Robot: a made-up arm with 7 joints.
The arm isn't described. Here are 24 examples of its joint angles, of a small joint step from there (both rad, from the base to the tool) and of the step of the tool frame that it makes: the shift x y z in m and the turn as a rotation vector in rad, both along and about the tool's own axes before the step.
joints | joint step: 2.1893 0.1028 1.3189 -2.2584 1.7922 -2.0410 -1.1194 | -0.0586 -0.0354 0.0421 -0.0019 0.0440 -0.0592 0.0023
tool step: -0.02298 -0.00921 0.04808 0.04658 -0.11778 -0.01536
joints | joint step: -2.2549 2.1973 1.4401 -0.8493 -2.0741 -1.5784 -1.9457 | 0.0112 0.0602 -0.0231 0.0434 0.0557 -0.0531 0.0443
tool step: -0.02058 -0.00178 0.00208 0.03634 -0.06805 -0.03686
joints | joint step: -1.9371 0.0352 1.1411 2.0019 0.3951 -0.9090 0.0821 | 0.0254 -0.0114 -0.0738 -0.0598 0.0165 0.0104 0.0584
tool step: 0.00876 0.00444 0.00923 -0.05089 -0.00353 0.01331
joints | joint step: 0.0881 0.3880 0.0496 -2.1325 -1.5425 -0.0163 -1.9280 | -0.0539 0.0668 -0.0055 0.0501 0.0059 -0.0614 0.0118
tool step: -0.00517 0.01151 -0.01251 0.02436 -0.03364 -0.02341
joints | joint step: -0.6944 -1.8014 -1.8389 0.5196 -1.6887 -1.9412 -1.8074 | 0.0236 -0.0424 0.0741 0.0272 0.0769 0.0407 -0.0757
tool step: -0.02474 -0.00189 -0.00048 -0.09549 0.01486 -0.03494
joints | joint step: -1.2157 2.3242 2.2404 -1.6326 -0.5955 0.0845 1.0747 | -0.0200 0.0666 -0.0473 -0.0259 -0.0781 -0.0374 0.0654
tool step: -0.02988 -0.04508 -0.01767 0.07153 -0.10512 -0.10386
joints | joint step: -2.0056 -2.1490 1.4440 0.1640 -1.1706 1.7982 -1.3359 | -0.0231 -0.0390 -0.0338 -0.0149 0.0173 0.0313 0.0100
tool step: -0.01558 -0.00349 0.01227 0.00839 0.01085 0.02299
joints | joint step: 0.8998 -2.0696 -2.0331 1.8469 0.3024 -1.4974 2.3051 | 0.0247 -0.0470 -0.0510 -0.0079 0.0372 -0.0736 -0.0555
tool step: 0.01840 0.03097 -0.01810 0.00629 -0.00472 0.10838
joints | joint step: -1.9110 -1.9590 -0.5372 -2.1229 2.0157 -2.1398 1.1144 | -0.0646 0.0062 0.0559 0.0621 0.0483 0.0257 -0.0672
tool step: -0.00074 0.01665 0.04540 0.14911 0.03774 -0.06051
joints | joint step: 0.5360 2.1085 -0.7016 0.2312 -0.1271 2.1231 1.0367 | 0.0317 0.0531 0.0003 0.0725 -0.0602 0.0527 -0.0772
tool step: -0.04702 -0.00815 -0.00478 0.06573 -0.03000 0.06220
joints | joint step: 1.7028 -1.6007 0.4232 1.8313 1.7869 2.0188 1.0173 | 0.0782 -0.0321 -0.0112 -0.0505 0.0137 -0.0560 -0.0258
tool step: -0.04119 -0.04581 0.00633 0.02209 0.00333 0.02117
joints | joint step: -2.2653 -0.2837 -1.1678 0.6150 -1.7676 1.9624 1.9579 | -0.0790 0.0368 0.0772 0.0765 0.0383 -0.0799 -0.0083
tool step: 0.03052 -0.03122 0.06871 -0.12361 -0.11083 -0.05107
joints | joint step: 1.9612 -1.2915 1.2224 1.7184 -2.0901 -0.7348 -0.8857 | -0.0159 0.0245 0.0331 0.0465 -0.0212 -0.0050 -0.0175
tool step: 0.00309 -0.00530 -0.00321 -0.03784 0.05014 -0.02216
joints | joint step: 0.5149 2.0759 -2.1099 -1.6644 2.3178 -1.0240 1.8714 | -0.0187 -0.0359 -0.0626 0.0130 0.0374 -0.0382 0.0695
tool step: 0.01102 0.00159 0.02374 -0.06043 -0.04211 0.08144
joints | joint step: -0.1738 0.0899 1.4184 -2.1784 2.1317 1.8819 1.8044 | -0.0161 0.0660 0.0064 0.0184 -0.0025 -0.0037 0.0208
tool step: -0.02235 -0.02237 -0.00313 0.03946 -0.06585 0.02084
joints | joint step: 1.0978 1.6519 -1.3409 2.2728 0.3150 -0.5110 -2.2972 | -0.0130 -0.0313 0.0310 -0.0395 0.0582 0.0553 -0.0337
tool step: -0.01355 -0.01556 -0.03494 0.04162 0.00450 -0.08405
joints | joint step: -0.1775 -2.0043 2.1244 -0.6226 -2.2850 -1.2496 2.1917 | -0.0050 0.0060 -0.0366 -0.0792 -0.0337 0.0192 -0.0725
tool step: -0.01549 -0.02561 -0.00120 0.04880 0.06977 -0.08196
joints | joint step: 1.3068 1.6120 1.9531 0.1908 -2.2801 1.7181 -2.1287 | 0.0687 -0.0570 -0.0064 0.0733 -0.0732 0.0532 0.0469
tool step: 0.03317 -0.01418 0.05524 0.01444 -0.19258 -0.00648
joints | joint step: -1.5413 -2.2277 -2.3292 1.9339 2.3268 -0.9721 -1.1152 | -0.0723 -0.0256 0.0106 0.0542 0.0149 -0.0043 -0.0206
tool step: -0.01809 0.00607 0.00539 0.02733 0.02065 -0.07106
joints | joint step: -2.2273 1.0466 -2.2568 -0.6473 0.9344 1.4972 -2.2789 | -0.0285 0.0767 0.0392 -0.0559 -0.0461 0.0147 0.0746
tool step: 0.01496 -0.03541 0.00997 -0.06184 -0.09708 -0.01047
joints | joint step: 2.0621 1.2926 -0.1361 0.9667 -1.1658 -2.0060 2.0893 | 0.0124 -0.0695 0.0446 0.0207 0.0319 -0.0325 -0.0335
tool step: 0.01283 0.04315 -0.01710 0.06990 -0.00158 0.01798
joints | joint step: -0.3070 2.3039 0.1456 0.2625 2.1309 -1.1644 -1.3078 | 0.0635 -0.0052 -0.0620 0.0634 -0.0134 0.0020 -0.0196
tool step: 0.02809 0.04111 -0.00035 0.01240 -0.00053 0.07547
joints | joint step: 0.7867 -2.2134 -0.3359 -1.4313 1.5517 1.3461 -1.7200 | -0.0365 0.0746 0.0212 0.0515 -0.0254 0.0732 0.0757
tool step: 0.03676 -0.01860 0.04221 -0.12643 -0.09967 0.01862
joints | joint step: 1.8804 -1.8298 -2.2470 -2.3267 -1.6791 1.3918 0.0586 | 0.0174 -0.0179 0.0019 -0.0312 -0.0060 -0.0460 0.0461
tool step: -0.00811 0.00499 0.00040 -0.03557 -0.08173 -0.04000
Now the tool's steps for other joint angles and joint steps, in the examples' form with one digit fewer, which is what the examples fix.
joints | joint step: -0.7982 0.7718 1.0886 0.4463 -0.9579 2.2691 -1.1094 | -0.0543 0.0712 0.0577 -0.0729 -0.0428 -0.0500 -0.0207
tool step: 0.0349 0.0308 0.0026 0.0162 0.0779 -0.1602
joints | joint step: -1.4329 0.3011 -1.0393 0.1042 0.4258 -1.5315 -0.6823 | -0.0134 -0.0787 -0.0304 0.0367 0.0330 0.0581 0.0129
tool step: -0.0005 0.0492 0.0269 -0.0046 -0.0930 0.1398
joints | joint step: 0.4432 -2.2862 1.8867 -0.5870 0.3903 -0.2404 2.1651 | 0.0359 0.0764 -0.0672 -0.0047 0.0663 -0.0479 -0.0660
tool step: 0.0400 0.0282 0.0498 -0.0487 -0.0634 0.1129
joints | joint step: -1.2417 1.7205 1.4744 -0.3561 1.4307 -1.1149 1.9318 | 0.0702 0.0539 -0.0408 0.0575 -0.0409 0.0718 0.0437
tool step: -0.0381 -0.0299 0.0103 0.0058 0.0096 -0.0880
